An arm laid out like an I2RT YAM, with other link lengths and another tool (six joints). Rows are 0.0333 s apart.
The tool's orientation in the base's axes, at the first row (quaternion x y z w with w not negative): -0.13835, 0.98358, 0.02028, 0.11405
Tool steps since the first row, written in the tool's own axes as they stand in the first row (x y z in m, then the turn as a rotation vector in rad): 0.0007, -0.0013, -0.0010, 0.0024, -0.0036, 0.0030; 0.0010, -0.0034, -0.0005, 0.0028, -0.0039, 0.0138; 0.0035, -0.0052, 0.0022, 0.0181, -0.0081, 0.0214; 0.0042, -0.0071, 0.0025, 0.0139, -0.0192, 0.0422; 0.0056, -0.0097, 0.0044, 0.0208, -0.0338, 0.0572; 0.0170, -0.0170, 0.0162, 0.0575, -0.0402, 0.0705; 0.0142, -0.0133, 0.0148, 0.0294, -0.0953, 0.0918
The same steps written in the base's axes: -0.0005, -0.0015, 0.0008, -0.0006, -0.0039, -0.0035; -0.0001, -0.0036, 0.0002, 0.0015, -0.0035, -0.0141; -0.0014, -0.0058, -0.0030, -0.0100, -0.0111, -0.0251; -0.0014, -0.0078, -0.0035, 0.0015, -0.0192, -0.0444; -0.0016, -0.0105, -0.0057, 0.0024, -0.0340, -0.0607; -0.0077, -0.0197, -0.0198, -0.0273, -0.0490, -0.0822; -0.0064, -0.0155, -0.0178, 0.0189, -0.0929, -0.0969
